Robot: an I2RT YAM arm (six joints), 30 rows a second.
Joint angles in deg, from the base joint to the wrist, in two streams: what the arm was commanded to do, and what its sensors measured. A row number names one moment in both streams.
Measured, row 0: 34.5 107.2 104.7 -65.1 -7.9 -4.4
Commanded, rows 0 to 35: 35.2 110.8 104.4 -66.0 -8.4 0.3; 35.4 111.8 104.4 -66.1 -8.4 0.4; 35.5 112.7 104.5 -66.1 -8.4 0.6; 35.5 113.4 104.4 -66.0 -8.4 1.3; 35.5 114.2 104.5 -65.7 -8.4 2.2; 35.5 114.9 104.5 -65.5 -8.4 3.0; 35.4 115.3 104.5 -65.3 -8.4 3.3; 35.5 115.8 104.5 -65.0 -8.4 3.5; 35.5 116.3 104.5 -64.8 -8.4 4.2; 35.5 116.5 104.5 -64.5 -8.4 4.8; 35.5 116.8 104.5 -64.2 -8.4 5.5; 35.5 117.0 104.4 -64.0 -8.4 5.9; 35.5 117.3 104.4 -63.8 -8.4 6.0; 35.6 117.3 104.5 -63.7 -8.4 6.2; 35.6 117.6 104.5 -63.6 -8.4 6.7; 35.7 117.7 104.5 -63.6 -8.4 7.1; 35.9 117.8 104.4 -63.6 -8.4 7.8; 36.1 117.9 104.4 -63.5 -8.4 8.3; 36.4 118.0 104.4 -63.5 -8.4 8.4; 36.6 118.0 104.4 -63.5 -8.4 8.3; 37.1 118.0 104.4 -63.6 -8.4 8.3; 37.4 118.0 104.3 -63.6 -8.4 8.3; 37.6 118.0 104.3 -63.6 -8.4 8.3; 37.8 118.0 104.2 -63.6 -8.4 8.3; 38.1 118.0 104.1 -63.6 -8.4 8.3; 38.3 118.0 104.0 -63.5 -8.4 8.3; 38.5 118.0 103.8 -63.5 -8.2 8.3; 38.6 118.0 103.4 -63.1 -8.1 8.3; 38.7 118.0 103.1 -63.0 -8.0 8.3; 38.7 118.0 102.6 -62.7 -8.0 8.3; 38.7 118.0 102.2 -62.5 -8.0 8.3; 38.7 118.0 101.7 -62.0 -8.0 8.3; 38.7 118.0 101.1 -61.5 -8.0 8.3; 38.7 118.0 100.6 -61.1 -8.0 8.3; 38.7 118.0 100.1 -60.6 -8.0 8.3; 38.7 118.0 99.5 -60.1 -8.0 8.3
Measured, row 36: 38.6 117.0 101.4 -60.8 -7.9 7.6
